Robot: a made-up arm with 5 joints. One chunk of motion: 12 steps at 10 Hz.
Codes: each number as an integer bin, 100 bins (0 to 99) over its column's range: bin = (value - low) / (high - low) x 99, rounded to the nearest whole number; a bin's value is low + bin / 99 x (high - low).
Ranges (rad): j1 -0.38..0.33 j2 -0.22..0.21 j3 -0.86..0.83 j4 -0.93..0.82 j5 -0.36..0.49
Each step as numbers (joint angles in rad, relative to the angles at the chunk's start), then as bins.
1 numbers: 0.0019 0.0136 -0.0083 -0.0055 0.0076
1 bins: 53 54 50 52 43
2 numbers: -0.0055 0.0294 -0.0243 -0.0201 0.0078
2 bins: 52 57 49 51 43
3 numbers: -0.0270 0.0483 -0.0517 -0.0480 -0.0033
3 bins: 49 62 47 50 42
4 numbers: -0.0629 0.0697 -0.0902 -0.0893 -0.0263
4 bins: 44 67 45 48 39
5 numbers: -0.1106 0.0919 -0.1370 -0.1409 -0.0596
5 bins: 38 72 42 45 35
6 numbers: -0.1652 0.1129 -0.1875 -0.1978 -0.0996
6 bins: 30 77 39 41 30
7 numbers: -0.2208 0.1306 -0.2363 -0.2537 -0.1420
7 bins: 22 81 37 38 25
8 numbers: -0.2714 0.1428 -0.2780 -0.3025 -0.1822
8 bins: 15 84 34 35 21
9 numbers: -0.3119 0.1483 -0.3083 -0.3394 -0.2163
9 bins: 9 85 32 33 17
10 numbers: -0.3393 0.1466 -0.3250 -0.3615 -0.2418
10 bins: 6 84 31 32 14
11 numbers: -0.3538 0.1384 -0.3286 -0.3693 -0.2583
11 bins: 4 83 31 32 12
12 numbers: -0.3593 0.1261 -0.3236 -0.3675 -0.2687
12 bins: 3 80 31 32 11
